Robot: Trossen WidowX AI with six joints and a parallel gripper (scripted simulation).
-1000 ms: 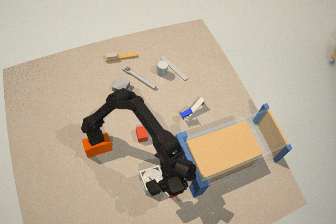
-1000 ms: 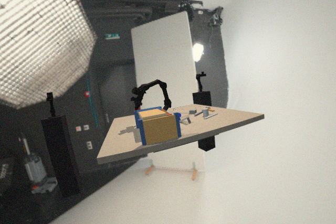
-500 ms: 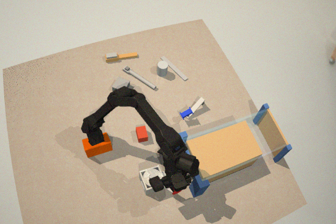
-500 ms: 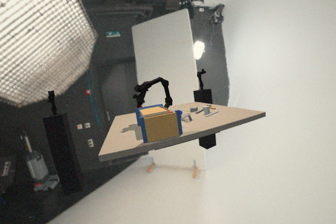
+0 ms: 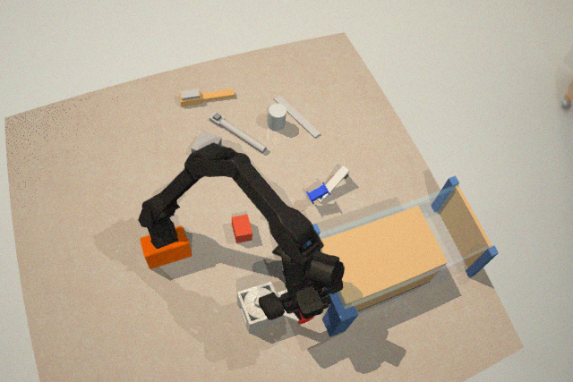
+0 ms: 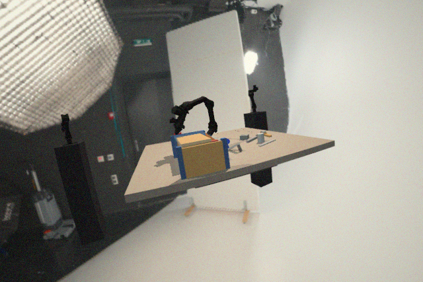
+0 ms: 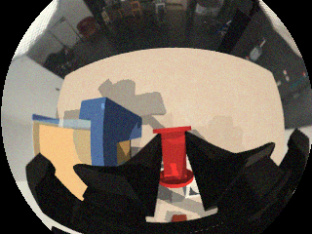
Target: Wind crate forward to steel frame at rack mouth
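The red-knobbed winch handle is 50 mm to the left of my gripper tip, 40 mm below it and 20 mm behind it. Also, from my gripper tip: hand winch (110 mm below, 90 mm to the left, 80 mm behind); then blue steel frame (100 mm ahead, 70 mm to the left, 40 mm below); then red knob (20 mm to the left, 10 mm below).
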